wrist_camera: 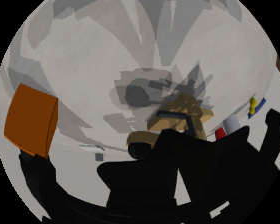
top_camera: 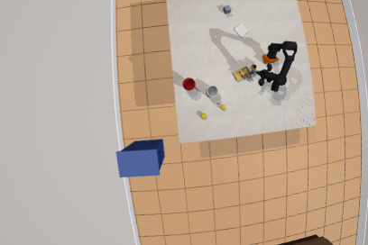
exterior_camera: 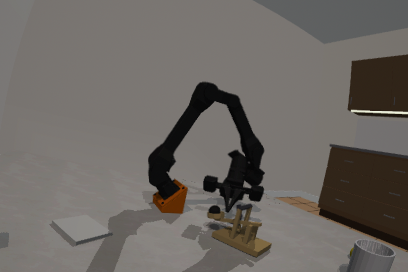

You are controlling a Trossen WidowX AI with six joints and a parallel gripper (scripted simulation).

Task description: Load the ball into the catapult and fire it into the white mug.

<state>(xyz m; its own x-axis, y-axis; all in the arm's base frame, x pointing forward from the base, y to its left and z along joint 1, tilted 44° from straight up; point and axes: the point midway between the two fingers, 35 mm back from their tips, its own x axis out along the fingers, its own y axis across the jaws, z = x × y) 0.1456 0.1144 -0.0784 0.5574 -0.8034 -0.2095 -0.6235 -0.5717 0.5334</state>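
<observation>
Now: the black ball 1 cm ahead of my gripper tip, 5 cm to the right of it and 1 cm above it. Round my gripper tip: wooden catapult (7 cm ahead, 2 cm to the right); flat white slab (4 cm ahead, 40 cm to the right, 5 cm below); white mug (40 cm ahead, 12 cm to the left, 3 cm below).
</observation>
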